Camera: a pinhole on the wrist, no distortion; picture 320 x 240 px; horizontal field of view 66.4 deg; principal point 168.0 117.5 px. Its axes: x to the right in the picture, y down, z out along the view. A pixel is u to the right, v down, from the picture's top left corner.
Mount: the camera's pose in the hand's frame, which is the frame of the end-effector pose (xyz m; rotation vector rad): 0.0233 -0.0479 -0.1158 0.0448 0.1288 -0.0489
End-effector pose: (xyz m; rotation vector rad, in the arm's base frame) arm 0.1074 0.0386 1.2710 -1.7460 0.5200 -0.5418
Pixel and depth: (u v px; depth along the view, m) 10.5 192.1 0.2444
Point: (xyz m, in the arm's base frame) 0.1192 0.2072 1.2086
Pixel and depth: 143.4 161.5 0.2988
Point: 0.2479 0.1622 1.2407
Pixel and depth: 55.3 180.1 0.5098
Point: 0.2511 0.4318 1.1001
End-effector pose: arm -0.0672 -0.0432 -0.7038 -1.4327 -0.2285 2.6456
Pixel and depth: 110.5 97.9 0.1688
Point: -0.1143 0.0199 -0.6646
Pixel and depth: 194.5 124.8 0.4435
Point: -0.4013 0.0135 -0.6262
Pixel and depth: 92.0 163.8 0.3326
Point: -0.2418 -0.0698 -0.5531
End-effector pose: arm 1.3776 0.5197 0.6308 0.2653 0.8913 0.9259
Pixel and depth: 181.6 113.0 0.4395
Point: 1.6935 0.6047 0.7289
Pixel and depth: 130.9 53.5 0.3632
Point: 1.6604 0.4730 0.6931
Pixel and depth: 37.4 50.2 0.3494
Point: 1.6219 0.3733 0.7709
